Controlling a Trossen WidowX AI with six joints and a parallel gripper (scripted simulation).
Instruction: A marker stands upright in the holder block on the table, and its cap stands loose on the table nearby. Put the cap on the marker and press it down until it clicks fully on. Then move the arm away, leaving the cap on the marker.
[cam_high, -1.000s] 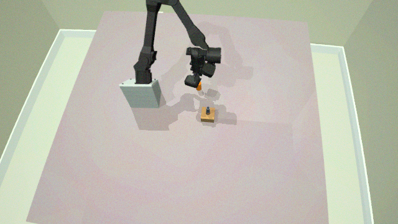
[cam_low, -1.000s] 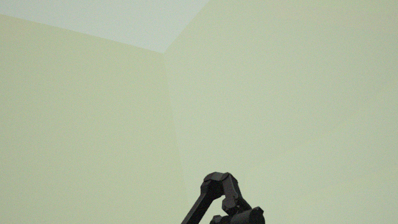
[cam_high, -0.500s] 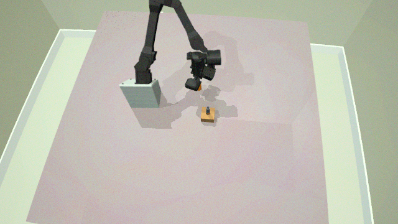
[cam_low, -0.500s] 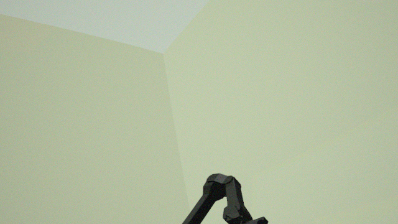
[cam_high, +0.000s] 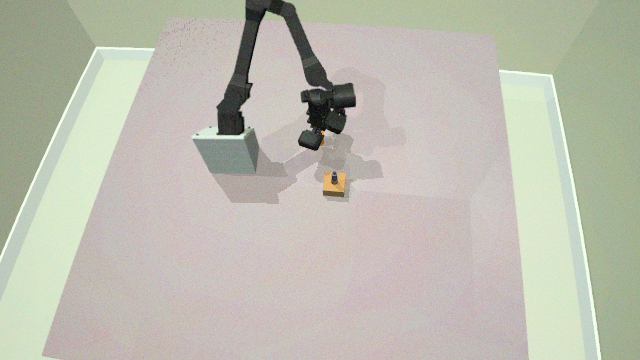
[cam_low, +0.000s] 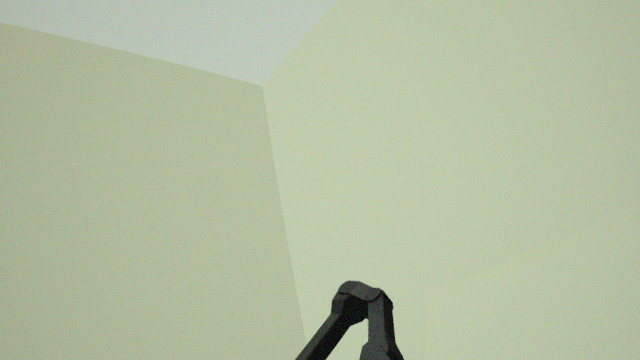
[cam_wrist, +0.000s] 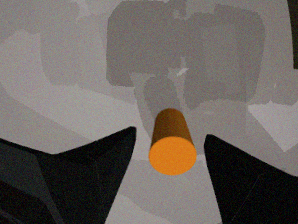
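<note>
Right now my gripper tip is 1 cm above the orange cap. Also, from my gripper tip: holder block (16 cm to the right, 6 cm ahead, 1 cm below).
</note>
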